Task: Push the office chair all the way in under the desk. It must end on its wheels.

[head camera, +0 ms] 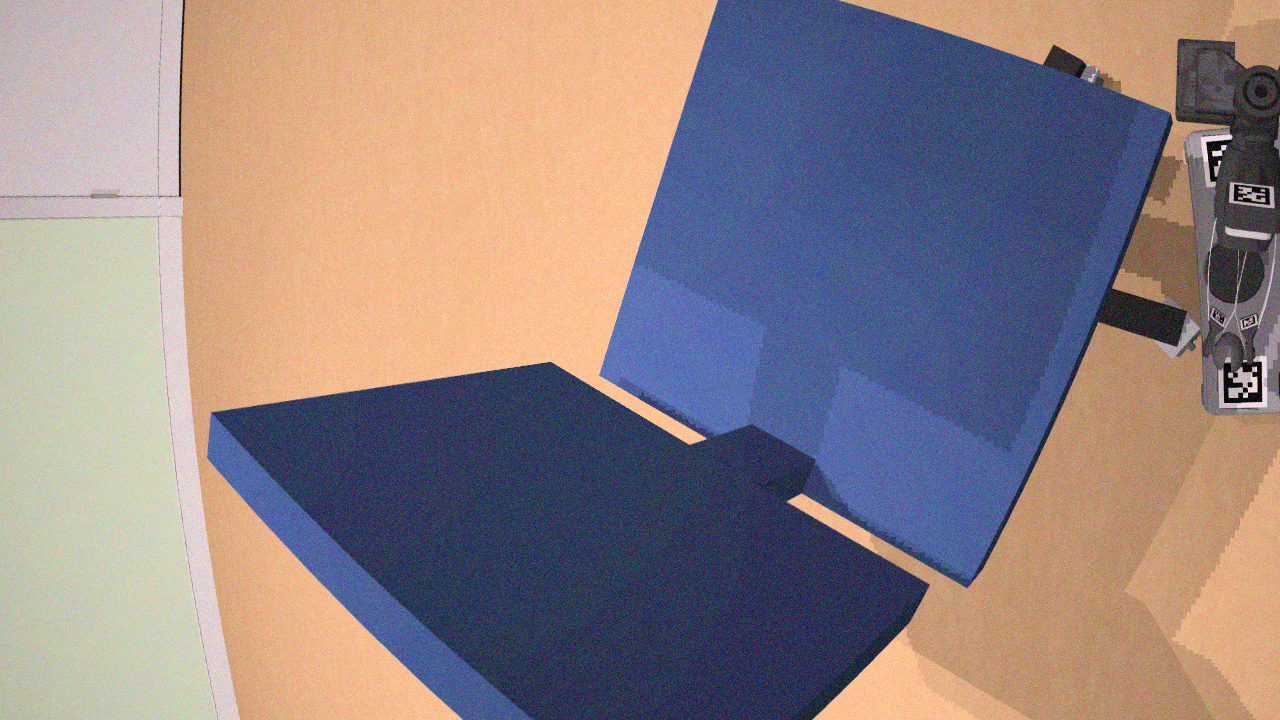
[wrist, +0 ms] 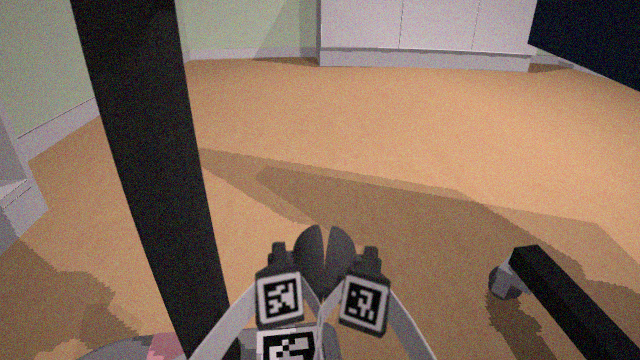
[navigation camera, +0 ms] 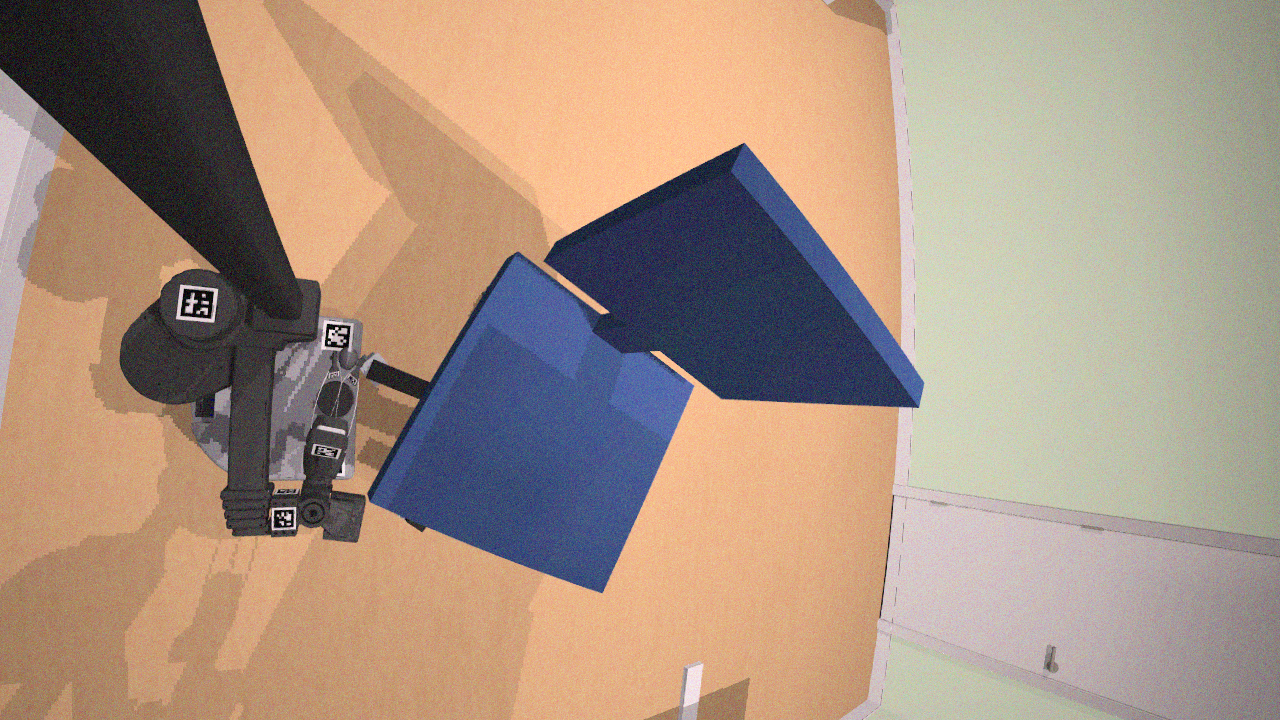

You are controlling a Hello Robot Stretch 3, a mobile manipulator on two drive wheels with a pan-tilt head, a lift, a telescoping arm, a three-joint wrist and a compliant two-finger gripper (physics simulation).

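Frame: origin at the robot's base, x right, y ahead, z up, level; millimetres.
Where they show: gripper, fingertip midpoint: (head camera: 1226,369) (wrist: 324,251) (navigation camera: 350,348); robot's base, link origin: (head camera: 1231,271) (navigation camera: 334,395).
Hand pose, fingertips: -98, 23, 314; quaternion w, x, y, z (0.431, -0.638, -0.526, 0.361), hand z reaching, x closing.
Each offset is from my fingertips to the top centre of the thing, as dx, dy, dz. "spot": to the spot under its first point.
The blue office chair @(spot: +168, +347, +156) (head camera: 859,223) (navigation camera: 528,447) stands upright, its seat beside my base and its backrest (head camera: 537,537) (navigation camera: 742,286) on the far side, toward the green wall. One black chair leg (head camera: 1145,317) (navigation camera: 398,377) (wrist: 575,300) points at my base, its grey caster @(-181, +353, -242) (wrist: 505,283) on the floor. The other legs are mostly hidden under the seat. My gripper (head camera: 1233,351) (navigation camera: 349,360) (wrist: 324,251) is shut and empty, folded over my base, close to that leg's tip; contact cannot be told. A desk cannot be made out in these views.
My black mast (navigation camera: 152,116) (wrist: 150,150) rises beside the arm. A green wall (head camera: 80,447) (navigation camera: 1074,268) and a pale door (head camera: 80,89) (navigation camera: 1074,600) lie beyond the chair. A white upright piece (navigation camera: 691,689) stands at the navigation view's bottom edge. White cabinets (wrist: 425,25) stand far back.
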